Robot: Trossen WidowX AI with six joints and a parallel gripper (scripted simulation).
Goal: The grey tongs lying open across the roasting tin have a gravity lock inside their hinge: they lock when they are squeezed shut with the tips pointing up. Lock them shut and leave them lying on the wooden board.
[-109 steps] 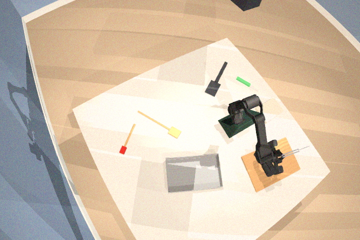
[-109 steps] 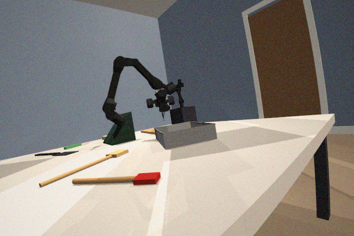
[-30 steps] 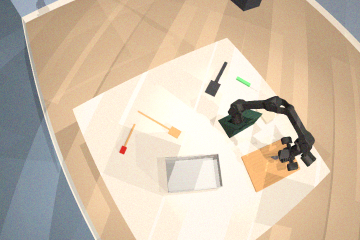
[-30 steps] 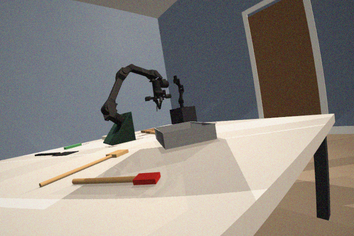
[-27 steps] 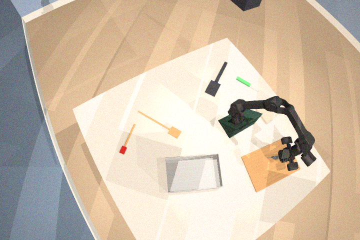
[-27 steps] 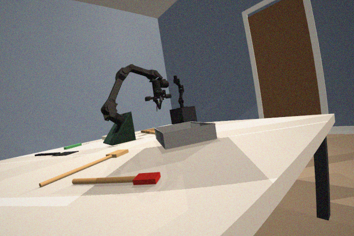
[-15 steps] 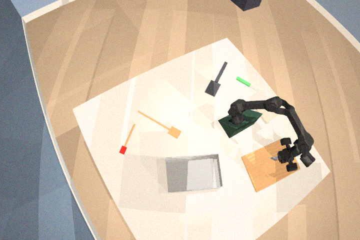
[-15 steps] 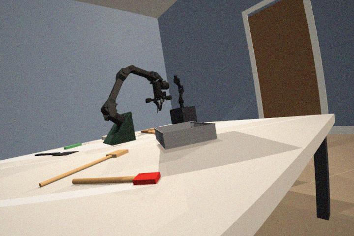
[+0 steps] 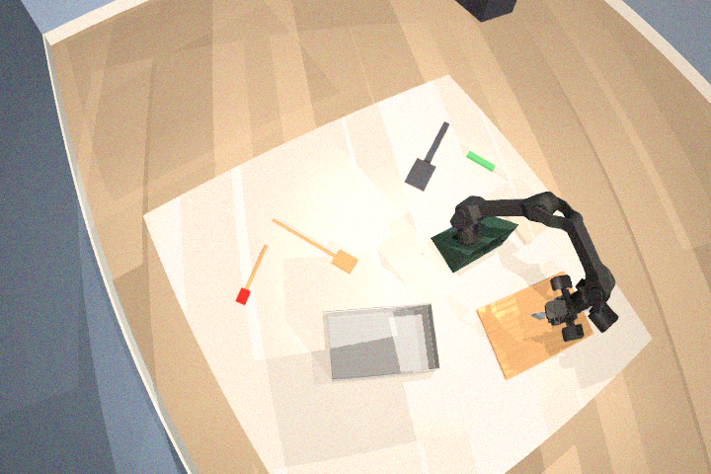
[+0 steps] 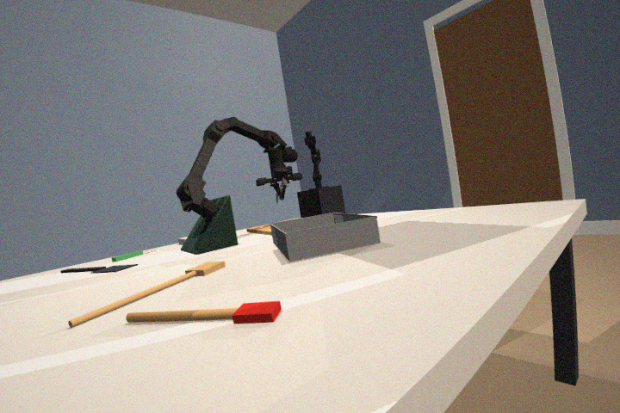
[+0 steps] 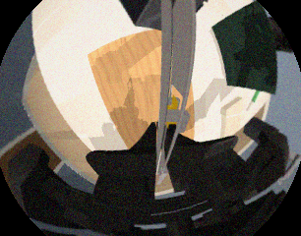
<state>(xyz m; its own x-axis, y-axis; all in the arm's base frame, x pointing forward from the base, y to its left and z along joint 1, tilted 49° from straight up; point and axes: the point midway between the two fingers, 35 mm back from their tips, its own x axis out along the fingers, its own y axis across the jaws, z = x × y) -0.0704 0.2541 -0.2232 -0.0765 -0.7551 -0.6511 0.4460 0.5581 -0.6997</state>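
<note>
Now: the wooden board 110 mm below my gripper tip. Round my gripper tip: green-handled tool 230 mm behind, 530 mm to the right, 110 mm below; then grey roasting tin 450 mm ahead, 240 mm to the right, 90 mm below; then pale tile 230 mm behind, 290 mm to the right, 110 mm below.
</note>
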